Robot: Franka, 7 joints.
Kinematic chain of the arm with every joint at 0, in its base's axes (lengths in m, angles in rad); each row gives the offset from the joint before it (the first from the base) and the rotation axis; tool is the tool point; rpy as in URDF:
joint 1: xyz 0 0 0.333 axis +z
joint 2: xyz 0 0 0 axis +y
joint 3: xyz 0 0 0.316 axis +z
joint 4: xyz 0.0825 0 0 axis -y
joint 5: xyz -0.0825 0 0.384 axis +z
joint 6: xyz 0 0 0 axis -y
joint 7: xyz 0.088 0 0 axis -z
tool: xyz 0 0 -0.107 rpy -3.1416 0 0
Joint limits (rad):
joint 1: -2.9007..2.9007
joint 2: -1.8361..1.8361
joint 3: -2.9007..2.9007
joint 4: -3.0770..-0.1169
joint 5: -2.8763..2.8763
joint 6: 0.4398..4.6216
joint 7: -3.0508..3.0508
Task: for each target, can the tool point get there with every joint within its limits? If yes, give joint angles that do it. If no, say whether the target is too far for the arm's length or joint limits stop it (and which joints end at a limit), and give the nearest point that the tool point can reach.
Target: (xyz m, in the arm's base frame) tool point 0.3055 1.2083 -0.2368
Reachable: no: too far | nearest point 0.1912 0.7564 -0.0237 | short by 0.513 m
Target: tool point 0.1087 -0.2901 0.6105
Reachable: yes | joints -0.1912 -0.6562 -0.5020 -2.0784 2.4388 4.1862 -0.7521
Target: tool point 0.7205 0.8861 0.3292
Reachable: no: too far | nearest point 0.5412 0.6656 0.3301 | short by 0.284 m
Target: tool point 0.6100 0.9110 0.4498
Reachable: no: too far | nearest point 0.4746 0.7088 0.4239 | short by 0.245 m
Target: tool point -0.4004 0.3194 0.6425
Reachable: yes | joints 1.6504 -0.4140 0.7074 -2.0524 2.3678 2.5073 -2.0575
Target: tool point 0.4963 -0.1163 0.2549
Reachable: yes | joints -1.0065 0.2728 0.7253 -2.2803 -2.4105 2.6818 -0.7115
